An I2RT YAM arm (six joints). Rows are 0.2 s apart.
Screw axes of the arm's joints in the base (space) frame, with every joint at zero. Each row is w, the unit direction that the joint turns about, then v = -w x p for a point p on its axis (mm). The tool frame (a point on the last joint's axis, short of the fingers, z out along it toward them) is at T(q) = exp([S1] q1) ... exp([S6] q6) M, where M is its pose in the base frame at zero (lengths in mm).
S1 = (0, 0, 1, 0, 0, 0)
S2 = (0, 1, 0, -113.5, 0, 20)
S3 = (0, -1, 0, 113.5, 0, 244)
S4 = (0, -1, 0, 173.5, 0, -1)
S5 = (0, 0, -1, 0, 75, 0)
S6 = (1, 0, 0, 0, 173.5, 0)
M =
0 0 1 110.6
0 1 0 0
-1 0 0 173.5
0 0 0 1
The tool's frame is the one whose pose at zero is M.
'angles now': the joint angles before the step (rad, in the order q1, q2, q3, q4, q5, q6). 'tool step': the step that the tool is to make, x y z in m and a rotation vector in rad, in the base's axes. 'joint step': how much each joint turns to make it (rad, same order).
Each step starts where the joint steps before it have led.
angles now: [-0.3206, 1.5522, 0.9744, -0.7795, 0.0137, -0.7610]
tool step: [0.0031, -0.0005, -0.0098, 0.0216, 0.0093, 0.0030]
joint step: [-0.0005, 0.0315, -0.0086, 0.0244, -0.0179, 0.0002]
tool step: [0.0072, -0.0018, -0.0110, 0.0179, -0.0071, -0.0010]
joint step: [-0.0004, 0.0446, -0.0011, 0.0469, -0.0187, 0.0044]
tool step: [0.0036, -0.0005, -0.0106, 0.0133, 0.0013, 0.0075]
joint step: [0.0007, 0.0337, -0.0095, 0.0376, -0.0133, -0.0043]
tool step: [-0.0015, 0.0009, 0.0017, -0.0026, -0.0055, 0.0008]
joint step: [0.0014, -0.0115, -0.0056, 0.0002, 0.0008, 0.0005]
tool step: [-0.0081, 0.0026, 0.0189, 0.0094, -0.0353, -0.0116]
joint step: [-0.0025, -0.0744, 0.0008, -0.0442, -0.0176, 0.0132]
